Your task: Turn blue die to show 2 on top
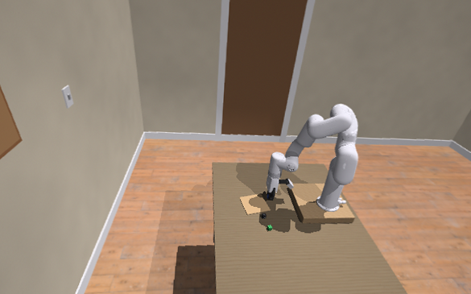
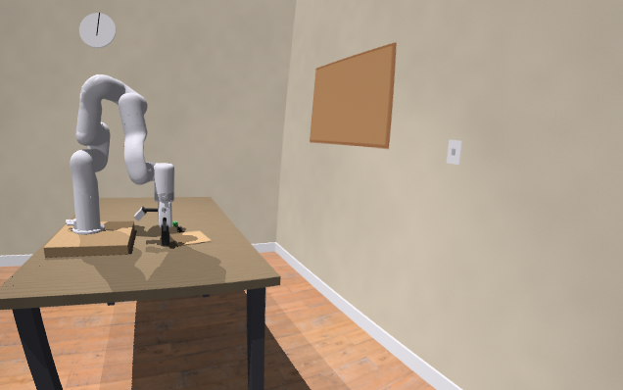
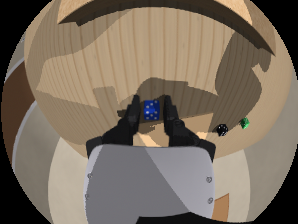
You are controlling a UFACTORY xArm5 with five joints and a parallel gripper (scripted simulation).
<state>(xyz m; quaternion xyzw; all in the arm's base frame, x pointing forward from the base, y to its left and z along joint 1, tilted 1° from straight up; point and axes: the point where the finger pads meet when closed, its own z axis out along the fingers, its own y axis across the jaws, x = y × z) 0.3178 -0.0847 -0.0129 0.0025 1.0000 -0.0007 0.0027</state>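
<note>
Right now my hand is 1 cm short of the blue die and 1 cm above it. Round my hand: green die: 24 cm to the left, 4 cm ahead, 1 cm below; then black die: 16 cm to the left, 6 cm ahead, 1 cm below; then tan mat: 10 cm ahead, 5 cm to the left, 2 cm below.
</note>
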